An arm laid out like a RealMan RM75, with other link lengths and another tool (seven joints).
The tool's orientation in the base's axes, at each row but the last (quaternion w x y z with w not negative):
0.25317 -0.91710 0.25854 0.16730
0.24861 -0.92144 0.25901 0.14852
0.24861 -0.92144 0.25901 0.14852
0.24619 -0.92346 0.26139 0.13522
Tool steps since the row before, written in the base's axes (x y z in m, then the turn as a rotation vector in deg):
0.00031 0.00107 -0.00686 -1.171 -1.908 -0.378
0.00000 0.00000 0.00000 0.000 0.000 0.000
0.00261 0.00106 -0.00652 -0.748 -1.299 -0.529
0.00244 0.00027 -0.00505 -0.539 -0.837 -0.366
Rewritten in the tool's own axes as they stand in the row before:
0.00284 0.00163 0.00613 -0.040 2.206 -0.537
0.00000 0.00000 0.00000 0.000 0.000 0.000
0.00434 0.00026 0.00562 0.122 1.578 -0.146
0.00382 0.00040 0.00410 0.041 1.058 -0.066

